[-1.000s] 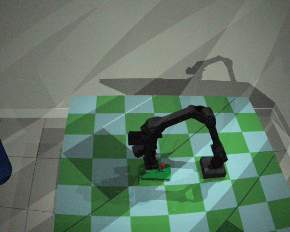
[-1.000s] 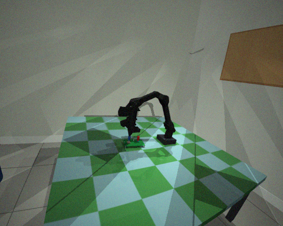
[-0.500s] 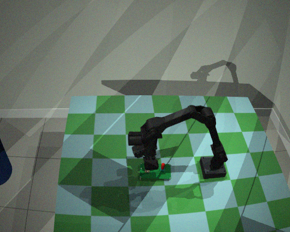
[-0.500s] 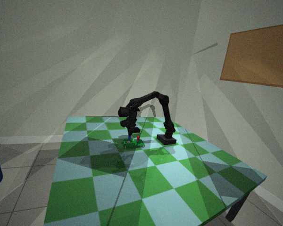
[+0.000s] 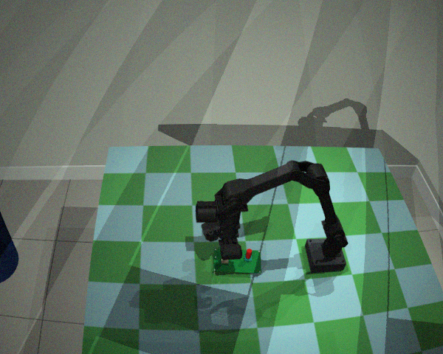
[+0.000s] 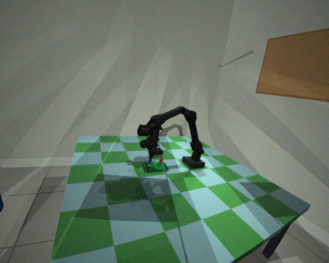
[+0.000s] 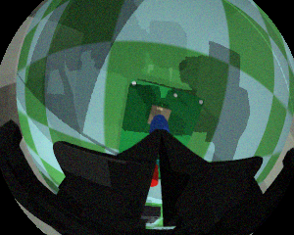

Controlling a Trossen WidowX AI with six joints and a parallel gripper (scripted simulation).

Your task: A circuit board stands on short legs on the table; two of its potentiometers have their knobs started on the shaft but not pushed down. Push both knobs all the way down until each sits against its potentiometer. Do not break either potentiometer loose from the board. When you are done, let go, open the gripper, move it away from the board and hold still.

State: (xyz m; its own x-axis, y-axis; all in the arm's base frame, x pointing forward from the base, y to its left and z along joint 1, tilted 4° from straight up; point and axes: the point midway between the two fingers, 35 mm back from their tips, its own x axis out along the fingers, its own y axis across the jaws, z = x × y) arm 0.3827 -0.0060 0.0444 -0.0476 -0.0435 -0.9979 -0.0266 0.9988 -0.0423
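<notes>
The blue knob is 2 cm below my gripper tip. Also, from my gripper tip: red knob 8 cm behind, 3 cm below.
</notes>
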